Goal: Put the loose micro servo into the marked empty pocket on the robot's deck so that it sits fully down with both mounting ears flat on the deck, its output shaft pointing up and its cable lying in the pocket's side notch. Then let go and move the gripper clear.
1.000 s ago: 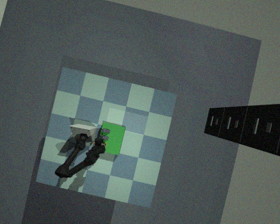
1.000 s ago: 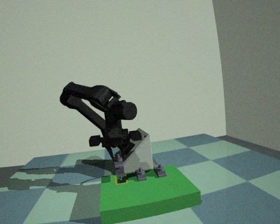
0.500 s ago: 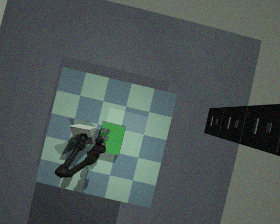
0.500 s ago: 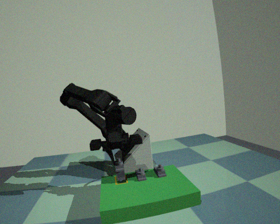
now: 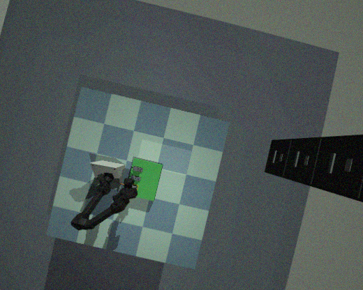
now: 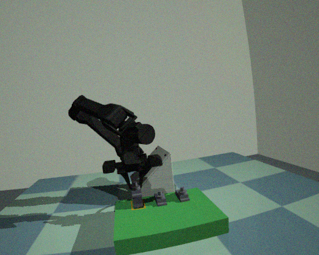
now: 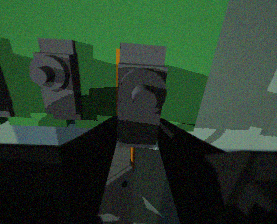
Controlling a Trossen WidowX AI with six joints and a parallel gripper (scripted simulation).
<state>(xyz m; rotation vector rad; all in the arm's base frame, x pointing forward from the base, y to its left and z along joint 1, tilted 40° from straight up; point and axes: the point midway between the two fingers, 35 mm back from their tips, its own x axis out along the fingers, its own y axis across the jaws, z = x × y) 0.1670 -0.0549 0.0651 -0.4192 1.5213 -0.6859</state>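
Now: the green deck 130 mm ahead of my gripper tip, 70 mm below it and 60 mm to the left of it.
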